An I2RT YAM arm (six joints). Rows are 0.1 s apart.
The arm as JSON. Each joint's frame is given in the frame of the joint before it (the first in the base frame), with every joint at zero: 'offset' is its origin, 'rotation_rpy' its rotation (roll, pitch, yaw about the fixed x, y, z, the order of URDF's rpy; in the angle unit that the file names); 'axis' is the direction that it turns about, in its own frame. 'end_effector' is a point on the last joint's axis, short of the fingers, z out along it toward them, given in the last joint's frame.
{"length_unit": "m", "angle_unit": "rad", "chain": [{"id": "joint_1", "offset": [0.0, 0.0, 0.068], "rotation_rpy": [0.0, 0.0, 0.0], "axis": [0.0, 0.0, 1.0]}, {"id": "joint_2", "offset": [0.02, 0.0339, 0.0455], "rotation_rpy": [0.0, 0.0, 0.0], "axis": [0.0, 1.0, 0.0]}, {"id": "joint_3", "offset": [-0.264, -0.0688, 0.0], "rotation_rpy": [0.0, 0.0, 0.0], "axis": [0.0, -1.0, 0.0]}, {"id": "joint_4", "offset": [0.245, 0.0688, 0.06], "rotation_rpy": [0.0, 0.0, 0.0], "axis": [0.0, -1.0, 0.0]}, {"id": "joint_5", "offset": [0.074, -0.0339, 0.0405], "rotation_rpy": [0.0, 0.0, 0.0], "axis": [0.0, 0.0, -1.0]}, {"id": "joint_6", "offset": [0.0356, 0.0, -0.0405], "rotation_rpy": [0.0, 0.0, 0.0], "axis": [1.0, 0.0, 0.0]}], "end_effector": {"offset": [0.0, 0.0, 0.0], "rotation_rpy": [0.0, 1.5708, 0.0]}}
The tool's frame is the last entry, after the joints.
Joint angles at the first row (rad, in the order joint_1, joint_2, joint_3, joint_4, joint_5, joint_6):
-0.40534 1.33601 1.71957 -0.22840 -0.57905 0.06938
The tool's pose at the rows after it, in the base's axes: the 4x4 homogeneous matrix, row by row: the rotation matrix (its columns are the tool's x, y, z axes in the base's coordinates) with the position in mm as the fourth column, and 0 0 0 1 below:
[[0.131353 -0.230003 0.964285 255.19], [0.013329 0.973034 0.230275 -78.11], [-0.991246 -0.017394 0.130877 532.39], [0 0 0 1]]
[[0.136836 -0.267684 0.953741 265.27], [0.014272 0.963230 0.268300 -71.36], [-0.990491 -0.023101 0.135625 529.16], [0 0 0 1]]
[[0.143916 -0.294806 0.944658 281.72], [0.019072 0.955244 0.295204 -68.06], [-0.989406 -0.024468 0.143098 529.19], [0 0 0 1]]
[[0.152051 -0.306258 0.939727 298.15], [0.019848 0.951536 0.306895 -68.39], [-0.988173 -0.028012 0.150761 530.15], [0 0 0 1]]
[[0.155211 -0.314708 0.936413 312.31], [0.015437 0.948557 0.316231 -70.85], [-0.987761 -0.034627 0.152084 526.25], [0 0 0 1]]
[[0.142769 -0.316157 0.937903 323.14], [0.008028 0.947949 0.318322 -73.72], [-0.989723 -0.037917 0.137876 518.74], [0 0 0 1]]
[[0.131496 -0.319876 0.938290 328.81], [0.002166 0.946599 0.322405 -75.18], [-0.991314 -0.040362 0.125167 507.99], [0 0 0 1]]
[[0.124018 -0.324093 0.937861 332.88], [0.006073 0.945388 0.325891 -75.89], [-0.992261 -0.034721 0.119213 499.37], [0 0 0 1]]
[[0.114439 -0.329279 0.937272 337.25], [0.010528 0.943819 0.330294 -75.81], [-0.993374 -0.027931 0.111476 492.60], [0 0 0 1]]
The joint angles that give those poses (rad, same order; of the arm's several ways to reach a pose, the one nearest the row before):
-0.37253 1.33467 1.71087 -0.21684 -0.60098 0.07309
-0.33648 1.35259 1.70509 -0.18693 -0.60426 0.07133
-0.30670 1.40283 1.73899 -0.16161 -0.60242 0.07487
-0.29113 1.45977 1.78623 -0.14290 -0.59888 0.07593
-0.28624 1.50288 1.80543 -0.11672 -0.60378 0.07129
-0.28552 1.53079 1.80513 -0.10579 -0.60602 0.05833
-0.28534 1.53359 1.76641 -0.07943 -0.61075 0.04774
-0.28422 1.53437 1.73232 -0.05162 -0.61359 0.04969
-0.28056 1.54001 1.71248 -0.03556 -0.61494 0.05120

